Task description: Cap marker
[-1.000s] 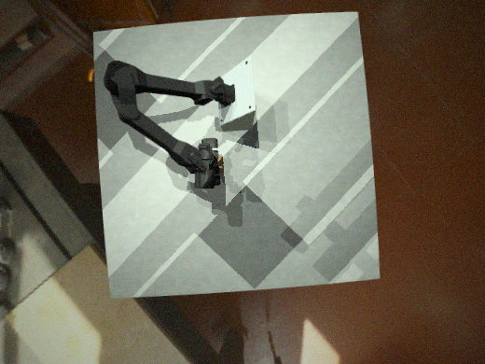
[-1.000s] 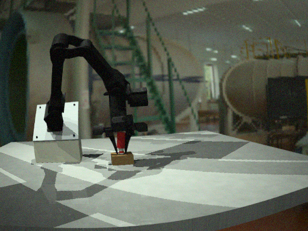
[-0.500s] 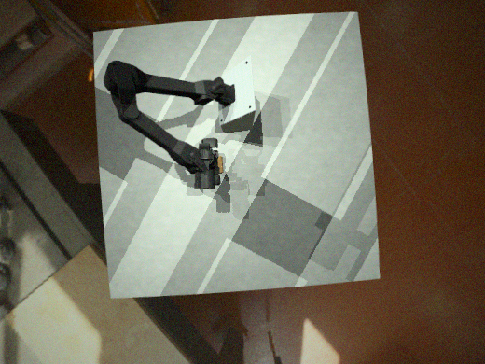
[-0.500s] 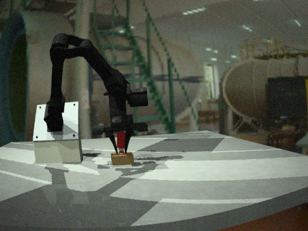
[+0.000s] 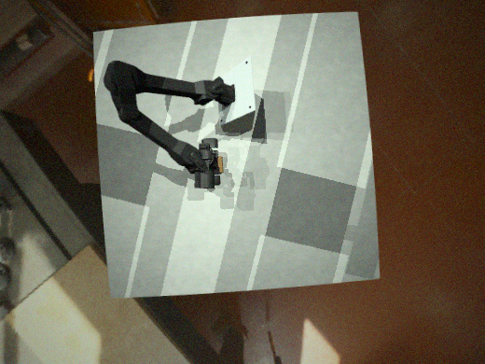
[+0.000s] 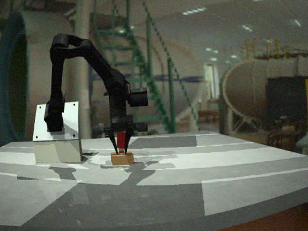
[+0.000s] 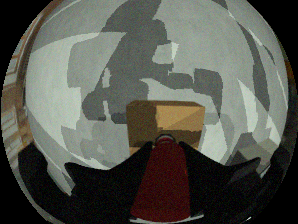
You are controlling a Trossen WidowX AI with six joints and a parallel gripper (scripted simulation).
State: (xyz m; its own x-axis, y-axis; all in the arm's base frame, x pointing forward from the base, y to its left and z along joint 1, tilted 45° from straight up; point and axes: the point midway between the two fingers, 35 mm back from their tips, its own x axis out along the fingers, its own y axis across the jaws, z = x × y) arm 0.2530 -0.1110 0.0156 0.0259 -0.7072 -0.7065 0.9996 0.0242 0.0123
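The red cap is 5 cm above my gripper tip. From my gripper tip the other things lie so: brown holder block 2 cm below.
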